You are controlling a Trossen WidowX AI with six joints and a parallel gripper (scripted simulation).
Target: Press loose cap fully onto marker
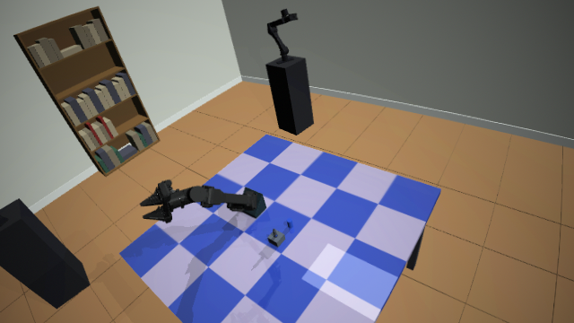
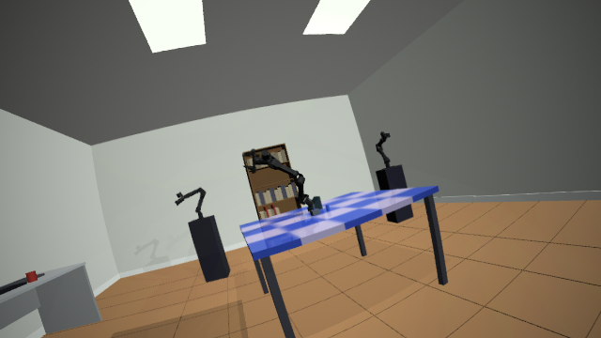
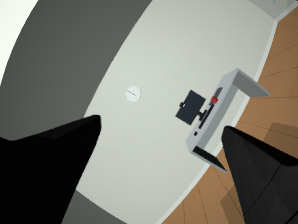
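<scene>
The blue marker cap lies 55 cm to the left of my gripper tip, 52 cm below it and 7 cm ahead of it.
</scene>
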